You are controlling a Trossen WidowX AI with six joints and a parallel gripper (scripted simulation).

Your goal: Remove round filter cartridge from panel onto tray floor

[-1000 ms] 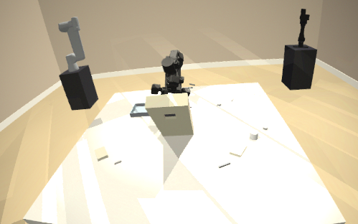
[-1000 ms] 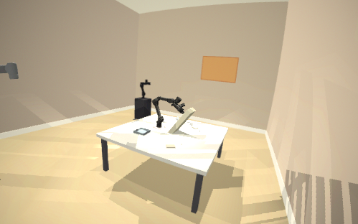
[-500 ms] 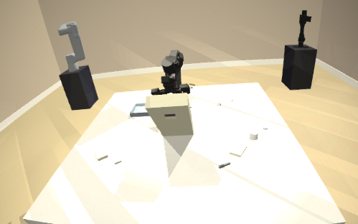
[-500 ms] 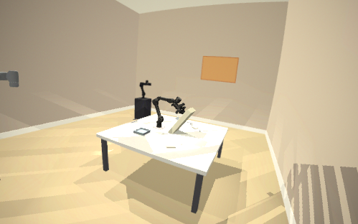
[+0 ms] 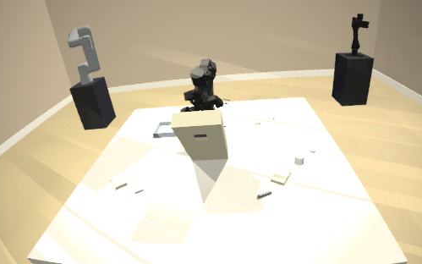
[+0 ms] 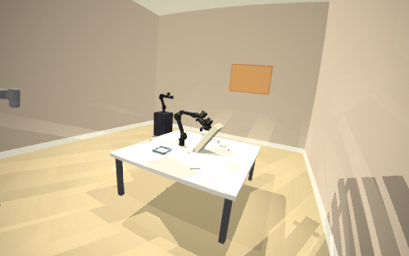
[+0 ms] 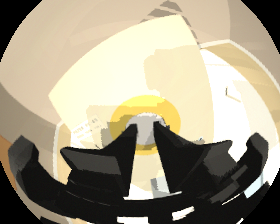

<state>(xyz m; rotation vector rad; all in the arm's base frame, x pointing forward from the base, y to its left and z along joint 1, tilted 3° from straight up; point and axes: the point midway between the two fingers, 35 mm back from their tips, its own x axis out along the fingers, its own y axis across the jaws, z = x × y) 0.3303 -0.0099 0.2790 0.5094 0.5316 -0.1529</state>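
Right now the round filter cartridge is 10 mm ahead of my gripper tip and 10 mm below it. The rest, counted from my gripper tip: beige service panel: 40 mm behind, 80 mm below; blue-grey tray: 440 mm behind, 280 mm to the right, 240 mm below.
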